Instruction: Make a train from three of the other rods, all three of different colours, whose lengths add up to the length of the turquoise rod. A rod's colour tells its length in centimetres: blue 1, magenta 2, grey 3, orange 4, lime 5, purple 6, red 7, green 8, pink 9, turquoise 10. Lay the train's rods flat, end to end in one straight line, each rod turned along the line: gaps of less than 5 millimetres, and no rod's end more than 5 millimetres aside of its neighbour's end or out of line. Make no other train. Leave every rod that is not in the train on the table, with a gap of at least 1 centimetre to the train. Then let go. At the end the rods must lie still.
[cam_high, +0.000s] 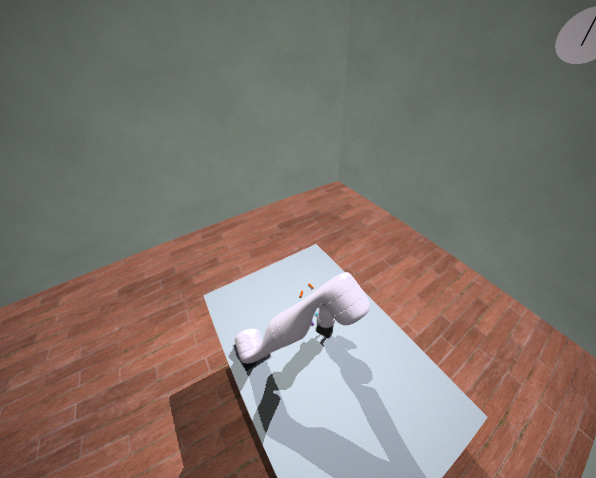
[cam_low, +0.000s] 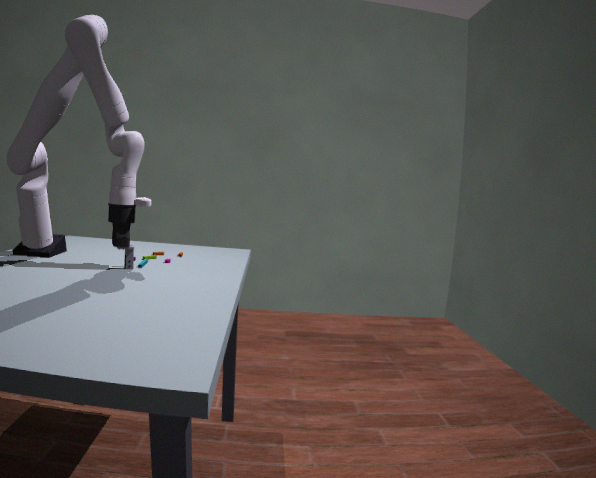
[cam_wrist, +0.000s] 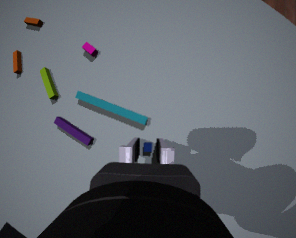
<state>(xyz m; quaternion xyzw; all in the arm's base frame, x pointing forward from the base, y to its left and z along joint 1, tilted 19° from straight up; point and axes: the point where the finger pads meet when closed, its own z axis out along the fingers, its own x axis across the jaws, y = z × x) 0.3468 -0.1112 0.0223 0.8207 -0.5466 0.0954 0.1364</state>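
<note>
My gripper is now 1 cm above the blue rod. From my hand the other things lie so: turquoise rod: 3 cm ahead, 7 cm to the left, 1 cm below; magenta rod: 9 cm ahead, 13 cm to the left, 1 cm below; purple rod: 2 cm behind, 10 cm to the left, 1 cm below.
</note>
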